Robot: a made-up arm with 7 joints. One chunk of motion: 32 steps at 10 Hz.
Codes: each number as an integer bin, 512 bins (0 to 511) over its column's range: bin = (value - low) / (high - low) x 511, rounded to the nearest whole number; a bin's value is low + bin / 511 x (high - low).
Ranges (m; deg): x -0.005..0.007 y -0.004..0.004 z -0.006..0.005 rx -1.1..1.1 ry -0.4..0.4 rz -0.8..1
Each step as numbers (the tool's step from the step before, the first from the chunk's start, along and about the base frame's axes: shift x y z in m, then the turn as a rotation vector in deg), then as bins.
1 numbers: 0.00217 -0.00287 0.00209 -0.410 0.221 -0.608
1 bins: 305 72 376 160 397 55
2 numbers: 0.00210 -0.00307 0.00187 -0.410 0.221 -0.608
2 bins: 302 59 366 160 397 55
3 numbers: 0.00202 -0.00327 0.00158 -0.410 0.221 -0.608
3 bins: 299 47 352 160 397 55
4 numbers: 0.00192 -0.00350 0.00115 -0.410 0.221 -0.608
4 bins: 295 32 332 160 397 55
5 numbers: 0.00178 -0.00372 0.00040 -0.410 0.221 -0.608
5 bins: 289 18 297 160 397 55
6 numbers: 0.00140 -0.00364 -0.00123 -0.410 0.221 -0.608
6 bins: 273 23 222 160 397 55
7 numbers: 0.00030 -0.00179 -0.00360 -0.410 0.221 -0.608
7 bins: 226 141 111 160 397 55
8 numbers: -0.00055 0.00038 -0.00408 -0.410 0.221 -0.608
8 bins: 189 280 89 160 397 55
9 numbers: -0.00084 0.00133 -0.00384 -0.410 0.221 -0.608
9 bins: 177 340 100 160 397 55
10 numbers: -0.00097 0.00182 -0.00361 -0.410 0.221 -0.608
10 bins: 172 372 111 160 397 55
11 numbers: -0.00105 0.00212 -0.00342 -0.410 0.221 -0.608
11 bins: 168 391 120 160 397 55
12 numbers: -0.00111 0.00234 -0.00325 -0.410 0.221 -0.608
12 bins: 166 405 128 160 397 55
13 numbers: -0.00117 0.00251 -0.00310 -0.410 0.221 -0.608
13 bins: 163 416 135 160 397 55
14 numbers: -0.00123 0.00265 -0.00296 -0.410 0.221 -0.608
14 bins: 161 425 141 160 397 55
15 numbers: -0.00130 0.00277 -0.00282 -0.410 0.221 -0.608
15 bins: 158 432 148 160 397 55
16 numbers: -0.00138 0.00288 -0.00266 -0.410 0.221 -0.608
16 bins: 154 439 155 160 397 55
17 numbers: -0.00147 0.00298 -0.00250 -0.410 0.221 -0.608
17 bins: 150 446 163 160 397 55
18 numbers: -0.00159 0.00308 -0.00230 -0.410 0.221 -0.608
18 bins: 145 452 172 160 397 55
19 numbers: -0.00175 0.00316 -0.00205 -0.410 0.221 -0.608
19 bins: 138 457 183 160 397 55
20 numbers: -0.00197 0.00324 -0.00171 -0.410 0.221 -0.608
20 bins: 129 462 199 160 397 55
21 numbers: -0.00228 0.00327 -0.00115 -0.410 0.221 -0.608
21 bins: 116 464 225 160 397 55
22 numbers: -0.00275 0.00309 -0.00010 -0.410 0.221 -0.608
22 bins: 96 453 274 160 397 55
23 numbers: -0.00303 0.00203 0.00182 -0.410 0.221 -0.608
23 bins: 84 385 363 160 397 55
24 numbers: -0.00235 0.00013 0.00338 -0.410 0.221 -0.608
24 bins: 113 264 436 160 397 55
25 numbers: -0.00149 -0.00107 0.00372 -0.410 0.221 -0.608
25 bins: 149 187 452 160 397 55
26 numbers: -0.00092 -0.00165 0.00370 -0.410 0.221 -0.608
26 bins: 174 150 451 160 397 55
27 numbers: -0.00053 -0.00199 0.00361 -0.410 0.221 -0.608
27 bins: 190 128 446 160 397 55
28 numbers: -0.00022 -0.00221 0.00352 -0.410 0.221 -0.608
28 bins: 204 114 442 160 397 55
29 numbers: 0.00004 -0.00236 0.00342 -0.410 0.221 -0.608
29 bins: 215 105 438 160 397 55
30 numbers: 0.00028 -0.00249 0.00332 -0.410 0.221 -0.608
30 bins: 225 96 433 160 397 55
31 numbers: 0.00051 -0.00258 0.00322 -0.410 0.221 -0.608
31 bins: 235 91 428 160 397 55
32 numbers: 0.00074 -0.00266 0.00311 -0.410 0.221 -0.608
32 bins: 244 86 423 160 397 55
